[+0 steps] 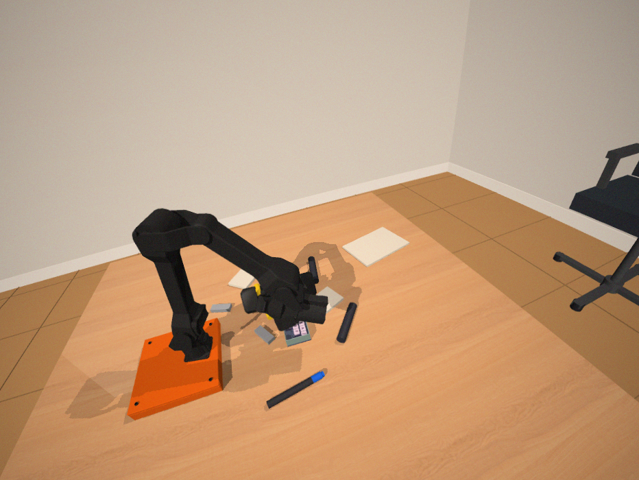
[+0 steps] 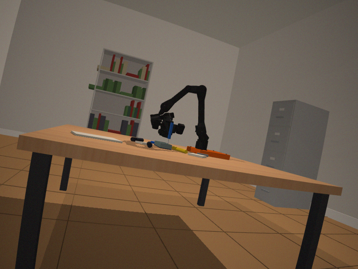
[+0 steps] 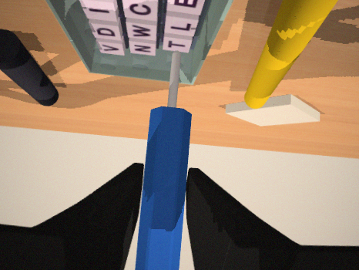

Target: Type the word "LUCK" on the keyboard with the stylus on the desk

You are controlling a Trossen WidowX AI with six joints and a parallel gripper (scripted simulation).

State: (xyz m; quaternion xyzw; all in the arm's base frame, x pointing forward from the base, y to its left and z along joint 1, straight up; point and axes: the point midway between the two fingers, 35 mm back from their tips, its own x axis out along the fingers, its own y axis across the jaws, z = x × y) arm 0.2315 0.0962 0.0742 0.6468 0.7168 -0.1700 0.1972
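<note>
Right now the U key is 4 cm ahead of my gripper tip, 6 cm to the right of it and 7 cm below it. Also, from my gripper tip: yellow highlighter (7 cm behind, 3 cm to the left, 7 cm below); blue stylus (1 cm below); cream pad (13 cm ahead, 2 cm to the right, 8 cm below).
</note>
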